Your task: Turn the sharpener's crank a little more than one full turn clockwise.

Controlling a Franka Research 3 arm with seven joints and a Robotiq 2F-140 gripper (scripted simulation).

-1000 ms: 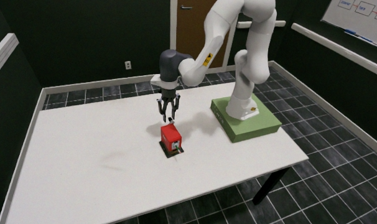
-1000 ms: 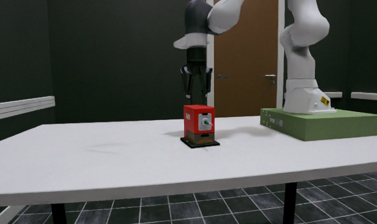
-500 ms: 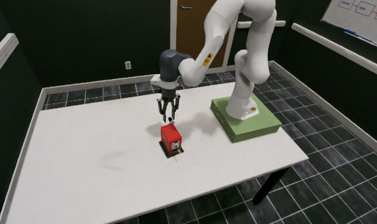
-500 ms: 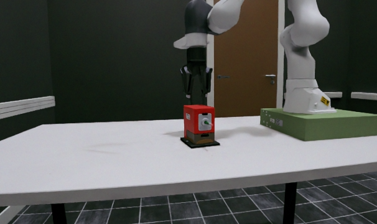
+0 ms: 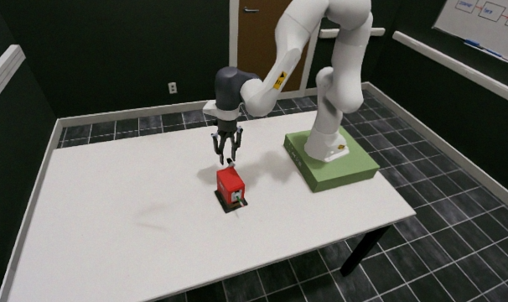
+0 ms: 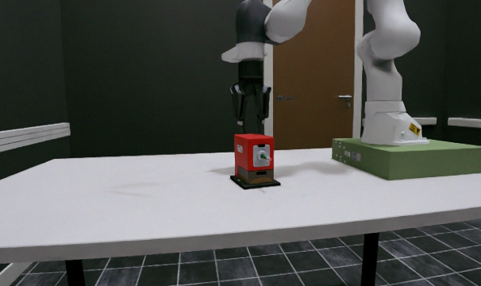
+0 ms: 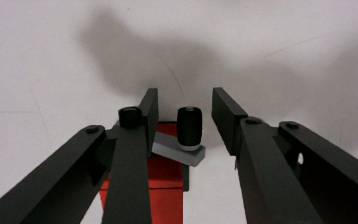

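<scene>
Now: hand 10 mm past the black knob, 20 mm to the right of it and 20 mm above it. The rest, counted from my hand: crank (30 mm to the left, 20 mm below).
</scene>
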